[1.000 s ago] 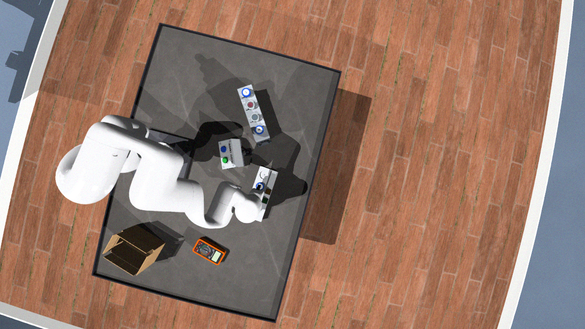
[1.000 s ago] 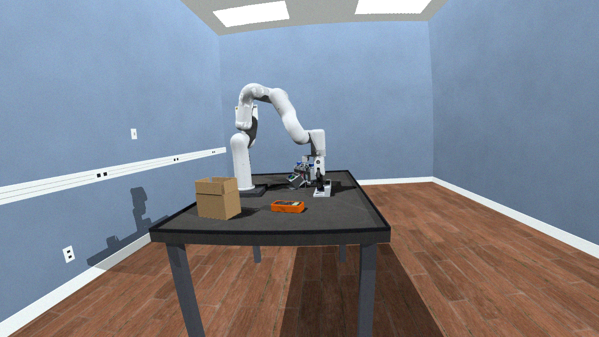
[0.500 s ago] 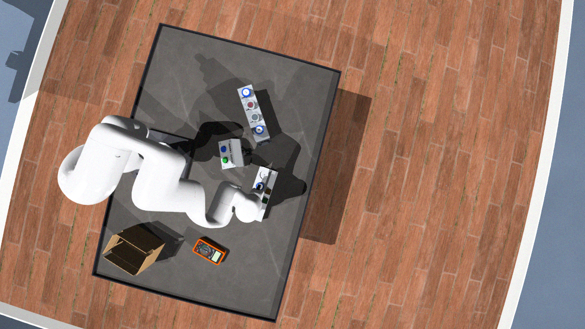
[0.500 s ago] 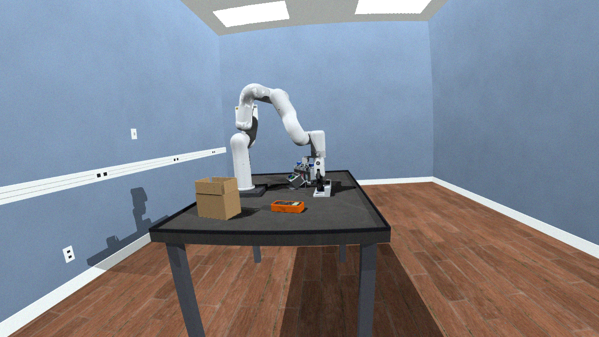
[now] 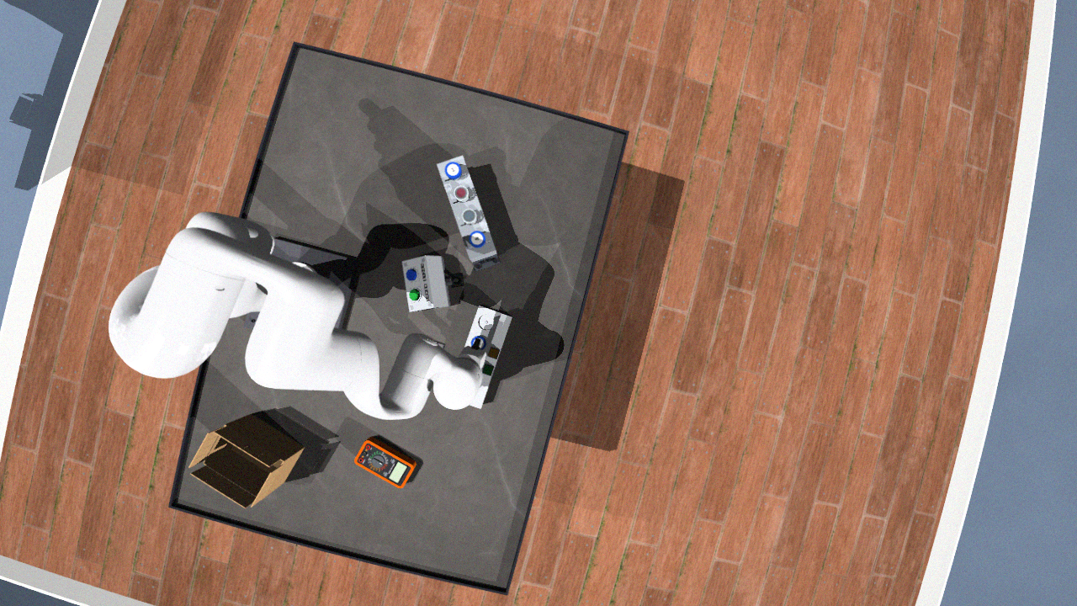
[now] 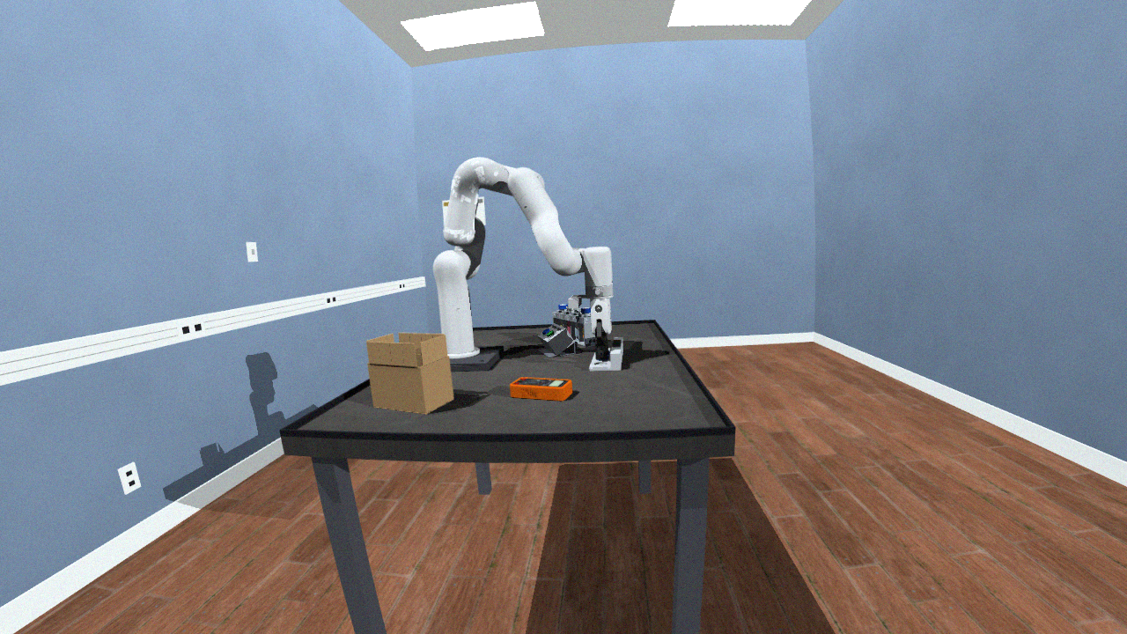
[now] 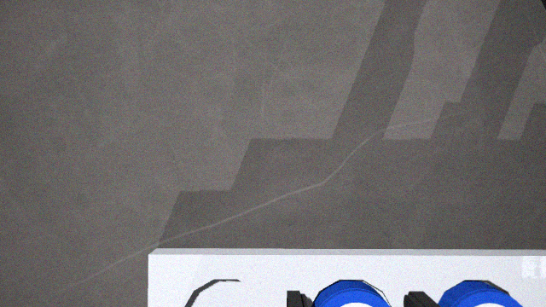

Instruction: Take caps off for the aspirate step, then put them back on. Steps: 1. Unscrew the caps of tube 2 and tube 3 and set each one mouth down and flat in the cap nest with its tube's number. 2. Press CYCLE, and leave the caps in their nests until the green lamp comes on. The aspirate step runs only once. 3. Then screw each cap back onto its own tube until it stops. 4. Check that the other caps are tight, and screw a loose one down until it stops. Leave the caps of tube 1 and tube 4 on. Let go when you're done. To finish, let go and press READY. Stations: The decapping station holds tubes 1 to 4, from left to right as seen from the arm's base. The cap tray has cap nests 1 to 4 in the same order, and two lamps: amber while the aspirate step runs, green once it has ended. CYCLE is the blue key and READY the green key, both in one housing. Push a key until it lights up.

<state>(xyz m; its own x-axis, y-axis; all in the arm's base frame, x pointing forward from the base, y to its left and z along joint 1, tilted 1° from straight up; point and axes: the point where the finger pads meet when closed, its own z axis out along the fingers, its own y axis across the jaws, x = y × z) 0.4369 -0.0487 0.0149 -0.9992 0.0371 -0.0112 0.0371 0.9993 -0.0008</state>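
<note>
Now: hand 16 cm past the green ready key, 12 cm to the right of it and 3 cm below it. From my hand the other things lie so: blue cycle key: 18 cm behind, 16 cm to the left, 3 cm above; raised table edge: 22 cm ahead, 7 cm to the left, 3 cm below; key housing: 16 cm behind, 14 cm to the left, 2 cm above.
</note>
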